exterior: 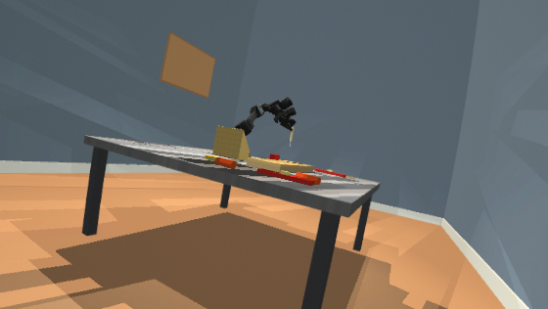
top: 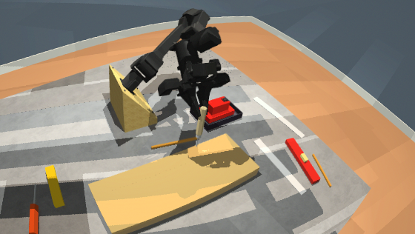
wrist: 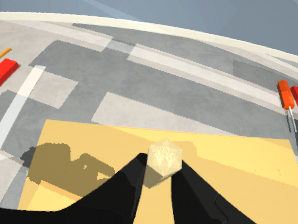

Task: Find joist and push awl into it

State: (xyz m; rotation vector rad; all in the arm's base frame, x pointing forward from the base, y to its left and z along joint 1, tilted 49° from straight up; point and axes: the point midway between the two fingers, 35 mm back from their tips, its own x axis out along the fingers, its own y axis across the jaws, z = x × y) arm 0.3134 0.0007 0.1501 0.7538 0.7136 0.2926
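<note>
My gripper tip is now 5 cm above the awl. Round my gripper tip: dark tray 22 cm to the left, 22 cm behind, 21 cm below; then yellow bar 48 cm to the right, 22 cm below, 8 cm behind; then stud finder 23 cm to the left, 22 cm behind, 18 cm below.
</note>
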